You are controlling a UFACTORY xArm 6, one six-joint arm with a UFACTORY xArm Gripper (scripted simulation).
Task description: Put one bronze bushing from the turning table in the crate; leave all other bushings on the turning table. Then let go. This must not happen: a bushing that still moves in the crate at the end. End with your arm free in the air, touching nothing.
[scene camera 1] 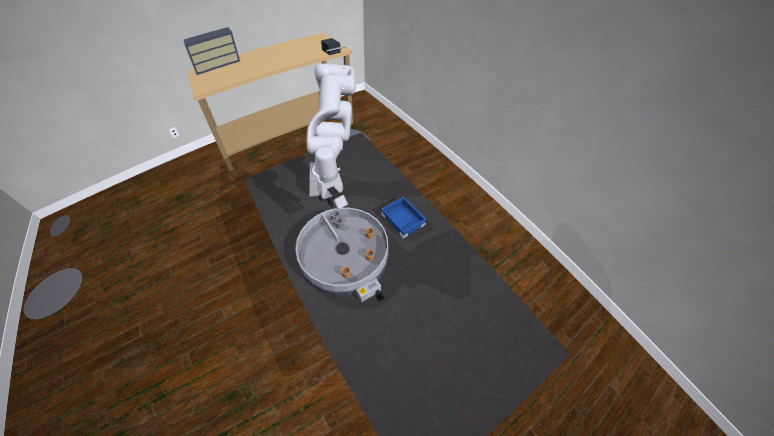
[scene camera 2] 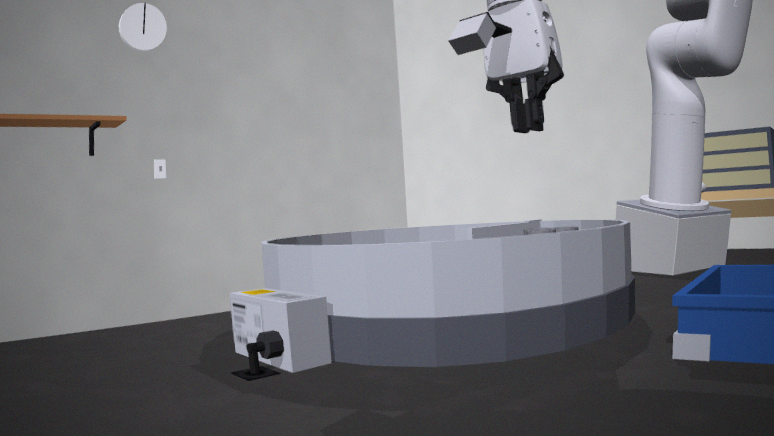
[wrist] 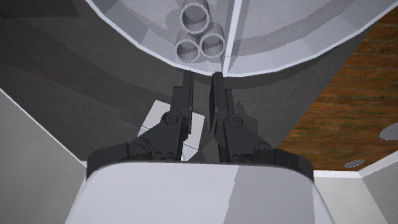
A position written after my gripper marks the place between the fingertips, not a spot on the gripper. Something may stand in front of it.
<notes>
I see my gripper (scene camera 2: pixel 528 131), a blue crate (scene camera 1: pixel 402 215) and a round grey turning table (scene camera 1: pixel 323 257).
My gripper shows as well in the wrist view (wrist: pixel 202 85).
</notes>
